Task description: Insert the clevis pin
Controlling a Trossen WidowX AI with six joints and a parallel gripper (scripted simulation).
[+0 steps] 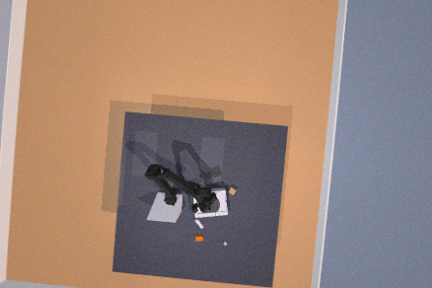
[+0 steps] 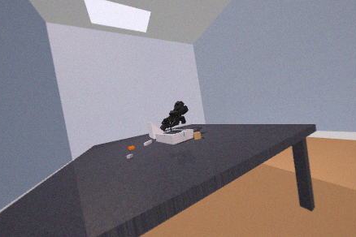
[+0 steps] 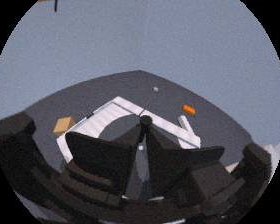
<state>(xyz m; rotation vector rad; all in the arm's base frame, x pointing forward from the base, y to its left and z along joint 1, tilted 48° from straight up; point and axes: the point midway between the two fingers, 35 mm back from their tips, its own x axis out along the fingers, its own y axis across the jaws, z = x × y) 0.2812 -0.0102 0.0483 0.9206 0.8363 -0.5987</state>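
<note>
My gripper tip is 10 mm past the grey aluminium disc, 10 mm to the right of it and 40 mm above it. From my gripper tip the other things lie so: clevis pin 10 mm below; then rimmed tray 20 mm to the left, 60 mm below; then white bar 70 mm behind, 170 mm to the right, 90 mm below.
</note>
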